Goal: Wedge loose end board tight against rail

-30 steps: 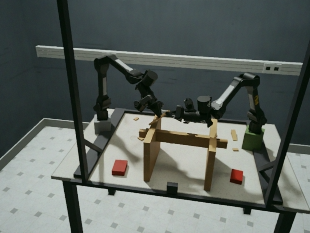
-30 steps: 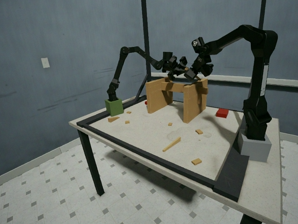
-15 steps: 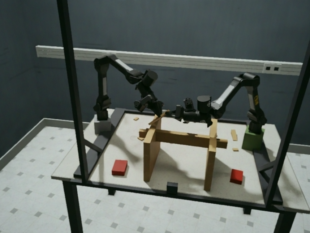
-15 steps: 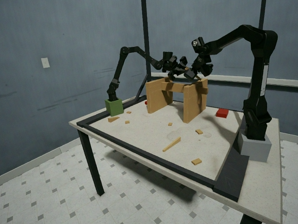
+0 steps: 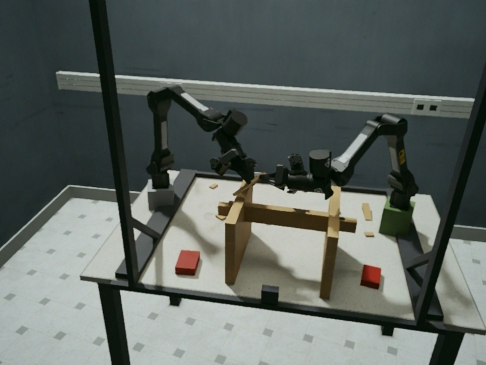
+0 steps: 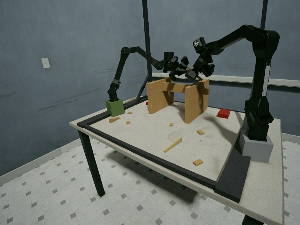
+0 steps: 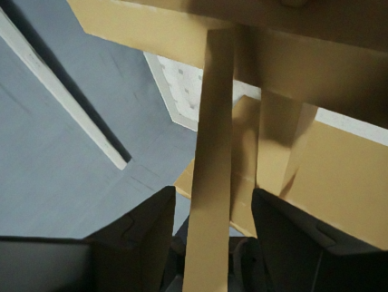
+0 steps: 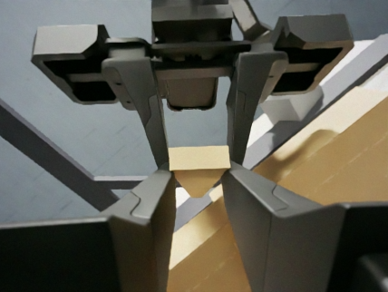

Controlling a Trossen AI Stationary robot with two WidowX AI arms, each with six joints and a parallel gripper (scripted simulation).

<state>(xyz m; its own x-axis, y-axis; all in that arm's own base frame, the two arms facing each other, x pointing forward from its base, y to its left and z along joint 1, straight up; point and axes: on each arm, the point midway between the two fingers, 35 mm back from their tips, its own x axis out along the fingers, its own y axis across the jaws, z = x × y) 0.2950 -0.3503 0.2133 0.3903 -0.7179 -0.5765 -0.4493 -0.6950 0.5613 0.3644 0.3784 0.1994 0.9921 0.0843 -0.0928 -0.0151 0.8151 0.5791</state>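
My right hand is 1 cm past the wooden rail, 5 cm to the left of it and 13 cm above it.
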